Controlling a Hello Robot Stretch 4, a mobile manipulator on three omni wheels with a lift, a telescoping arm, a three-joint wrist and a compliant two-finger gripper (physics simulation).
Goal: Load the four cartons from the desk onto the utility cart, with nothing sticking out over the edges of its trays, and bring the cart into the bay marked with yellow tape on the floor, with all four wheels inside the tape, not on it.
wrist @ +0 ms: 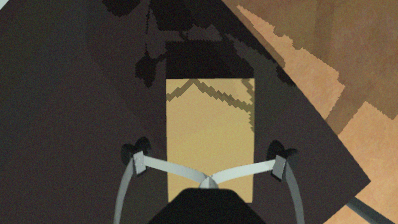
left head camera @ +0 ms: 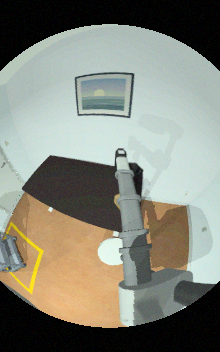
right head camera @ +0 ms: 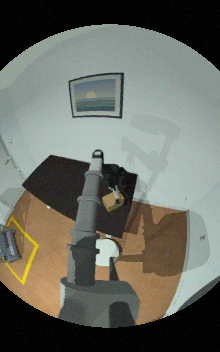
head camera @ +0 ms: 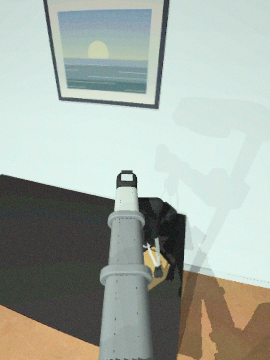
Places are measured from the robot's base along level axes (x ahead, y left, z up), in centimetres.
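Where they show: gripper, between the fingertips: [wrist: 208, 152] [right head camera: 112, 195] [head camera: 146, 260]; robot's base, origin of its link: [left head camera: 112, 250] [right head camera: 103, 251].
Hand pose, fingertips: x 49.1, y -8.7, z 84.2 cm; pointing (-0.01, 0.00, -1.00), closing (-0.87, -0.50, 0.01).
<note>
Each offset is from my fingertips to the top centre of the thing. "spot": to the spot under its first point. Level surfaces: height alone.
A tan carton {dy -0.5, dx +0.1, dz -3.1 cm} [head camera: 154, 281] [left head camera: 117, 200] [right head camera: 112, 203] [wrist: 210, 120] lies near the right end of the dark desk {dz -14.9 cm} [head camera: 50, 250] [left head camera: 75, 190] [right head camera: 60, 185] [wrist: 60, 125]. My gripper [wrist: 208, 152] is open above it, with one fingertip to each side of the carton in the wrist view; the height gap is hard to tell. Other cartons do not show on the desk. The grey utility cart [left head camera: 11, 254] [right head camera: 9, 245] is partly in view at the far left, overlapping the yellow tape outline {spot: dy +136.0, dx -114.7, dz -86.2 cm} [left head camera: 36, 272] [right head camera: 30, 264] in both side head views. Its wheels and tray contents cannot be made out.
My telescoping arm [head camera: 126, 300] [left head camera: 131, 210] [right head camera: 88, 205] reaches over the desk and hides part of it. A round white object [left head camera: 109, 251] [right head camera: 106, 252] is near the desk's front edge. A wall with a framed picture [head camera: 105, 55] [left head camera: 104, 95] [right head camera: 95, 96] rises behind the desk.
</note>
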